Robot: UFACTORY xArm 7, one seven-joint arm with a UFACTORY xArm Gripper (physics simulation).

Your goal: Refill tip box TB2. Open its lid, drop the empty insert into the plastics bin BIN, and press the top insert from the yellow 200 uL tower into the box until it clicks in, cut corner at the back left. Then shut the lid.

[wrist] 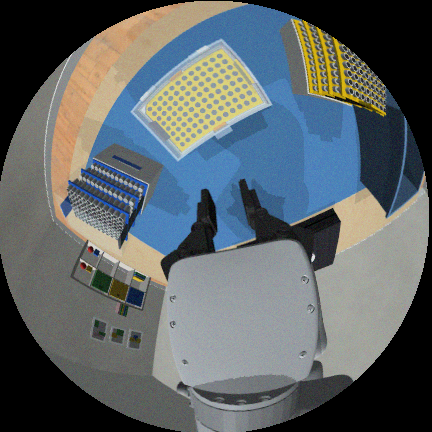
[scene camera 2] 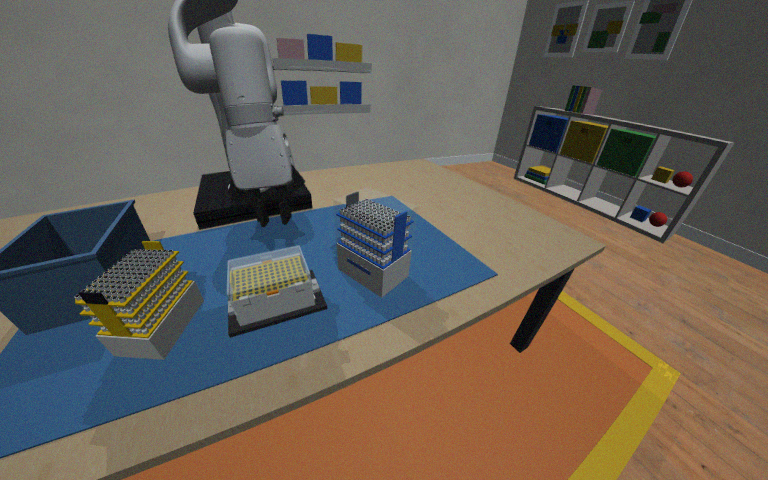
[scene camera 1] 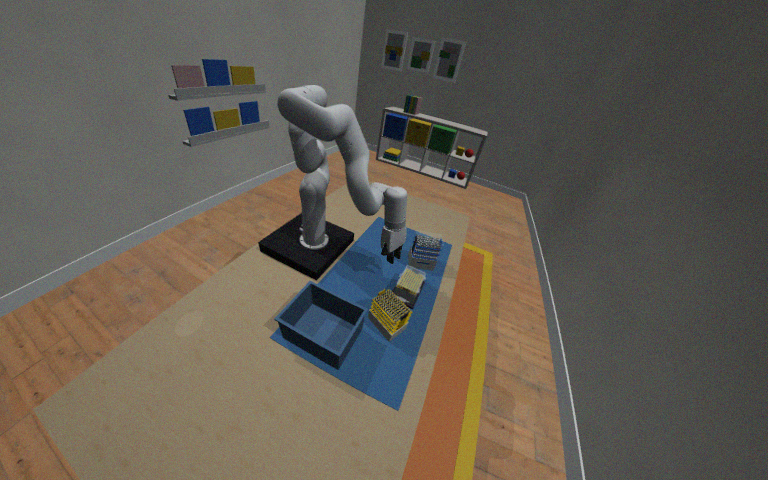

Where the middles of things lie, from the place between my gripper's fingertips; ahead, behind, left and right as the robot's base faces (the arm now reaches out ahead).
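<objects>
Blue bin (scene camera 2: 60, 254): 370 mm to the right of my hand, 40 mm below it and 20 mm behind it.
</objects>
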